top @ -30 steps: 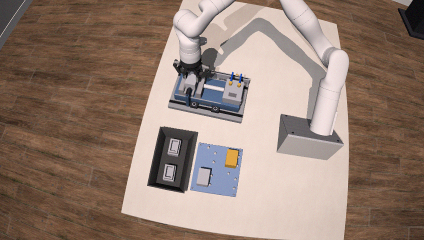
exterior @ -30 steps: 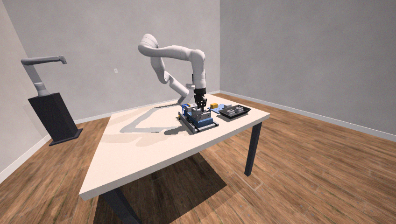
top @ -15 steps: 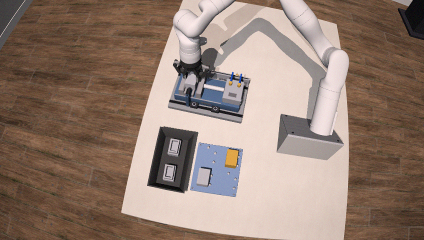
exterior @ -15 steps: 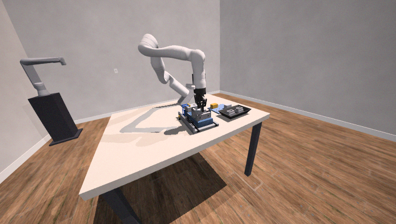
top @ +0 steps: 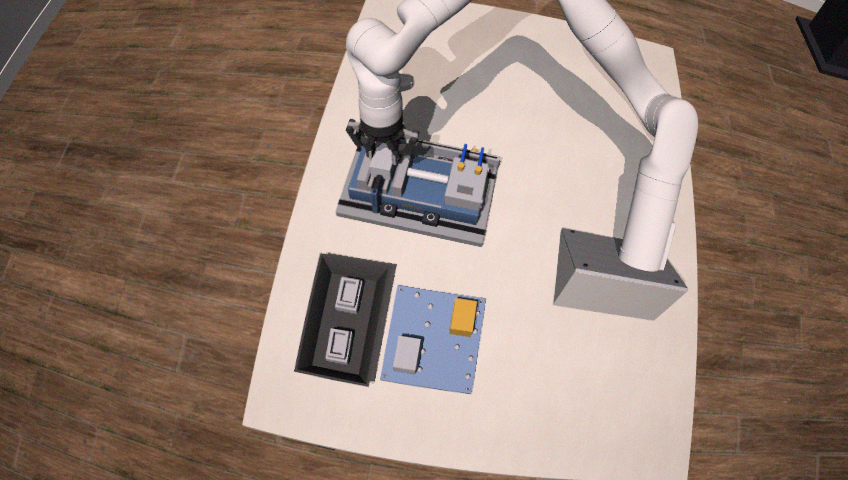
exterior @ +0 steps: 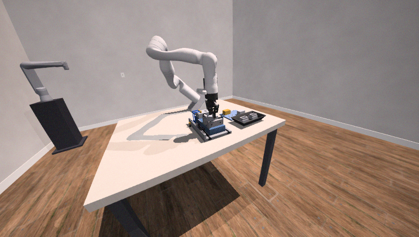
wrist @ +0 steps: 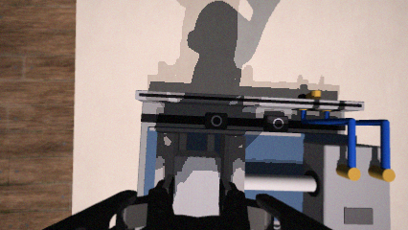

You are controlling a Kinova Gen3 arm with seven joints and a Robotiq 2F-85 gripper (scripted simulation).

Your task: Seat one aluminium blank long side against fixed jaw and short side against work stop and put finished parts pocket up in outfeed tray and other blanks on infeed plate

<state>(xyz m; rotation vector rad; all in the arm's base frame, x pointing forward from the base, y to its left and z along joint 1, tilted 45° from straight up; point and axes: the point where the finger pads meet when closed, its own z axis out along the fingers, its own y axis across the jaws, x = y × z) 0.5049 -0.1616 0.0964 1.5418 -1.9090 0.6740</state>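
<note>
My hand is 90 mm past the white rod, 40 mm above it and 20 mm to the right of it. From my hand the other things lie so: hose block (160 mm behind, 40 mm below, 30 mm to the left); blue vise (80 mm below, 70 mm behind, 10 mm to the left); brass blank (280 mm to the left, 170 mm behind, 90 mm below).
</note>
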